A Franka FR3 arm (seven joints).
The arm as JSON. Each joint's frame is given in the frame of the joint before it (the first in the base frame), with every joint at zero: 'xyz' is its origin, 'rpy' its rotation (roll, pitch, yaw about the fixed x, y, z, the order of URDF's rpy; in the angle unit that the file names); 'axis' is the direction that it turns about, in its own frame. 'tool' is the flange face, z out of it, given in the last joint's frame.
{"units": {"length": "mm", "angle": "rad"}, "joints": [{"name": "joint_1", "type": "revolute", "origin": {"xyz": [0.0, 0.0, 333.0], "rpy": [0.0, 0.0, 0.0]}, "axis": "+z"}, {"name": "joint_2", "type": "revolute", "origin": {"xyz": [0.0, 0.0, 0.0], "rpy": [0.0, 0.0, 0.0]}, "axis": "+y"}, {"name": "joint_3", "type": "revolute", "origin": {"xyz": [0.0, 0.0, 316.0], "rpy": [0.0, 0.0, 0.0]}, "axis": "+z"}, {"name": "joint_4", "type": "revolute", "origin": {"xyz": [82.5, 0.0, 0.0], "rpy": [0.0, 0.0, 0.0]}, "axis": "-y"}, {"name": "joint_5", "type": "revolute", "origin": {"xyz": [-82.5, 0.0, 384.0], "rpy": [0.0, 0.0, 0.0]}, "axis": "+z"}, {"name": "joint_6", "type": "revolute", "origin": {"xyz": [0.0, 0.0, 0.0], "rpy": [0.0, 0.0, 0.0]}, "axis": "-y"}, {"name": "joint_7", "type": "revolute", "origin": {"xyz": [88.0, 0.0, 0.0], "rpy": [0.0, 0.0, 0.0]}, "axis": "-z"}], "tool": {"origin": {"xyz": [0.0, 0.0, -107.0], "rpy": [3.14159, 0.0, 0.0]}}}
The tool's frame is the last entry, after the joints.
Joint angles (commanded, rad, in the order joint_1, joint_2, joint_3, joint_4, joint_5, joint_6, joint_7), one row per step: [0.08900, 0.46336, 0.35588, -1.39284, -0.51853, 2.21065, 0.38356]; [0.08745, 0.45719, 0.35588, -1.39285, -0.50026, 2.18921, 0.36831]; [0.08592, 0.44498, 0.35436, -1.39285, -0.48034, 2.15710, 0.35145]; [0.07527, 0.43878, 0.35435, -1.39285, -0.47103, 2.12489, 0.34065]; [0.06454, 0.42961, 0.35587, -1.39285, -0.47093, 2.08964, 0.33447]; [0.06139, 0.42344, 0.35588, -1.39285, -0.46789, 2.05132, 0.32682]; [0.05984, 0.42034, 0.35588, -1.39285, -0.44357, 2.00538, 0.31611]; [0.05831, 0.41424, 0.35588, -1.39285, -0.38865, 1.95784, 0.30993]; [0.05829, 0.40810, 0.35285, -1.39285, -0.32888, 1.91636, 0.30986]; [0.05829, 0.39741, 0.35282, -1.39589, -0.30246, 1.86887, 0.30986]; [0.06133, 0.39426, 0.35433, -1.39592, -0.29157, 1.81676, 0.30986]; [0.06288, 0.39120, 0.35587, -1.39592, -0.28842, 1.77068, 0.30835]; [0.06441, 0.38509, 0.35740, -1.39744, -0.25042, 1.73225, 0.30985]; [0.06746, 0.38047, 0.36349, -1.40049, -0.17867, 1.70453, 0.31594]
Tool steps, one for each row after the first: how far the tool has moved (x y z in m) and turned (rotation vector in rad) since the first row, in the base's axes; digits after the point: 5 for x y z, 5 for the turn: [-0.00178, -0.00212, 0.00167, -0.00100, 0.02018, 0.00024]; [-0.00485, -0.00573, 0.00618, -0.00602, 0.04404, -0.00267]; [-0.00504, -0.01488, 0.00676, -0.01678, 0.06942, -0.01585]; [-0.00624, -0.02381, 0.00933, -0.03373, 0.09043, -0.03082]; [-0.00875, -0.02849, 0.00939, -0.05086, 0.11849, -0.03970]; [-0.01228, -0.03153, 0.00627, -0.05350, 0.16561, -0.04914]; [-0.01764, -0.03275, 0.00461, -0.02674, 0.22408, -0.06514]; [-0.02289, -0.03339, 0.00348, 0.00866, 0.27920, -0.08430]; [-0.02960, -0.03441, 0.00410, 0.01149, 0.32391, -0.09719]; [-0.03583, -0.03386, 0.00121, -0.00147, 0.37092, -0.10528]; [-0.04115, -0.03449, -0.00086, -0.01908, 0.40951, -0.11144]; [-0.04796, -0.03190, -0.00127, -0.00164, 0.45535, -0.11790]; [-0.05651, -0.02226, -0.00217, 0.05094, 0.51040, -0.11807]
